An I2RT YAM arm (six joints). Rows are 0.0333 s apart.
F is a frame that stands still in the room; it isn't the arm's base.
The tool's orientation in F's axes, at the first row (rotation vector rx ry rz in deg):
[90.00 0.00 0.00]
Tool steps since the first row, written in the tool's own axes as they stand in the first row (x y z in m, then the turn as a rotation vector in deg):
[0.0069 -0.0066 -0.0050 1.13 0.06 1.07]
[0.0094 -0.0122 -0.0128 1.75 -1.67 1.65]
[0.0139 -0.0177 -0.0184 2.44 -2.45 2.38]
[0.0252 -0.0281 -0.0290 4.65 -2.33 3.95]
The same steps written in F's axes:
[0.0069 0.0050 -0.0066 1.13 -1.07 0.06]
[0.0094 0.0128 -0.0122 1.75 -1.65 -1.67]
[0.0139 0.0184 -0.0177 2.44 -2.38 -2.45]
[0.0252 0.0290 -0.0281 4.65 -3.95 -2.33]

